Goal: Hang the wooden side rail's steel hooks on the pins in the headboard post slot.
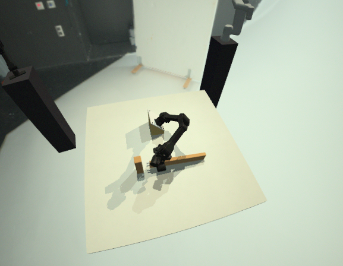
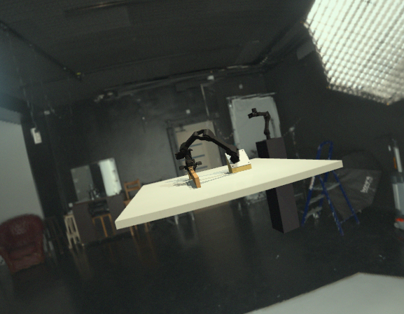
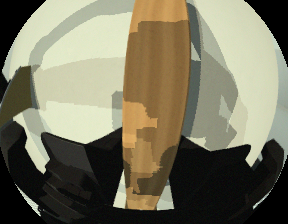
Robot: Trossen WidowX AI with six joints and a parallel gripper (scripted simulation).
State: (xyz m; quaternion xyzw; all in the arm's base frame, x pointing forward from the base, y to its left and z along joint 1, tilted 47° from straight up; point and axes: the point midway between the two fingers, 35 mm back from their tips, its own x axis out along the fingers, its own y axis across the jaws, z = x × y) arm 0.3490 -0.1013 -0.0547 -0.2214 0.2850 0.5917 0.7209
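The wooden headboard post lies 150 mm to the right of my gripper tip, 40 mm above it and 20 mm behind it.
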